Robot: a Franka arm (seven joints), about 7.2 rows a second.
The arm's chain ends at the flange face. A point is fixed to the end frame.
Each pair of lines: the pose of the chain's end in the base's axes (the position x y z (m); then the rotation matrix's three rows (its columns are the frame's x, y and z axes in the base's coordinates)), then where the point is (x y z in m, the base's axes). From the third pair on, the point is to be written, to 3 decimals.
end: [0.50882, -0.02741, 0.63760], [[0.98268, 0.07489, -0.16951], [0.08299, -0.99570, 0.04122], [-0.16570, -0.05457, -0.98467]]
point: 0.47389 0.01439 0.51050
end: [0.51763, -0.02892, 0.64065], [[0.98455, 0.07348, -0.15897], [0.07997, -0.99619, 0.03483], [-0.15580, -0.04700, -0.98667]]
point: 0.48413 0.01208 0.51290
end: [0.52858, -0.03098, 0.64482], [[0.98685, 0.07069, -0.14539], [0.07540, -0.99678, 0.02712], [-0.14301, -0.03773, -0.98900]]
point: 0.497 0.009 0.516
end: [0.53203, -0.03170, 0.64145], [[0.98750, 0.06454, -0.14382], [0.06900, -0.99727, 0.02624], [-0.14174, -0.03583, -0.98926]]
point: 0.501 0.008 0.513
